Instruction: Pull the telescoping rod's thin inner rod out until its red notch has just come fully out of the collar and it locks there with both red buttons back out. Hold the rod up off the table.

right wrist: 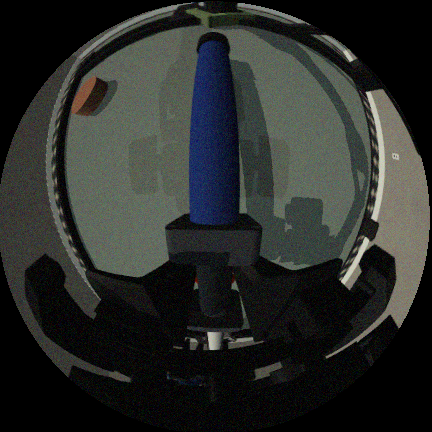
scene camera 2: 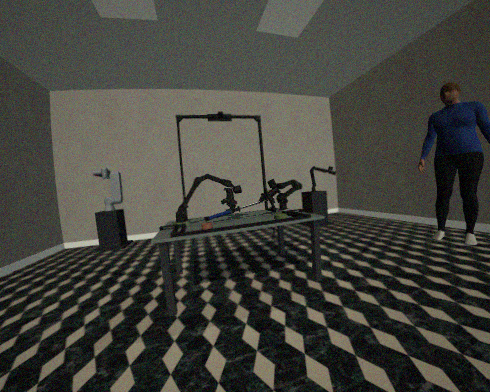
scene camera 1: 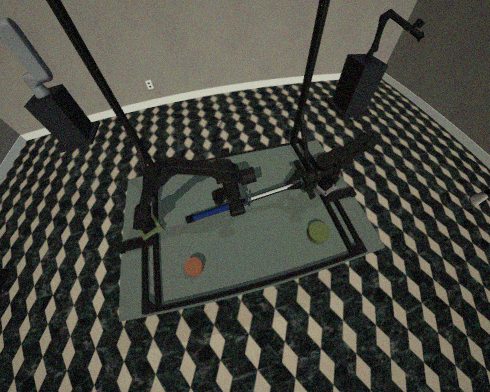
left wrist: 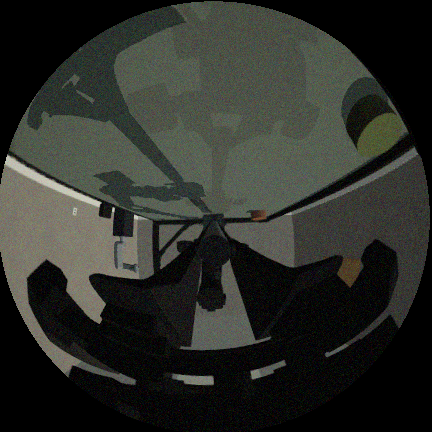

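Observation:
The telescoping rod is held up, tilted. Its blue handle (scene camera 1: 212, 213) (scene camera 2: 220, 215) (right wrist: 214, 135) is the lower end; its thin pale inner rod (scene camera 1: 272, 192) (scene camera 2: 249, 205) (right wrist: 214, 340) rises toward the right of the scene views. My right gripper (scene camera 1: 238, 201) (scene camera 2: 231, 208) (right wrist: 212, 246) is shut on the dark collar part (right wrist: 214, 245) beside the handle. Small red patches show on both sides there; whether both buttons are fully out is unclear. My left gripper (scene camera 1: 299, 184) (scene camera 2: 264, 201) (left wrist: 213, 244) is shut on the inner rod's far end. The red notch cannot be made out.
An orange disc (scene camera 1: 194, 267) (scene camera 2: 207, 226) (left wrist: 258, 215) (right wrist: 86, 97) and a green disc (scene camera 1: 318, 231) (scene camera 2: 281, 216) (left wrist: 381, 134) lie on the table (scene camera 1: 250, 260). Black frame bars edge the table. A person (scene camera 2: 457, 130) stands at the right in scene camera 2.

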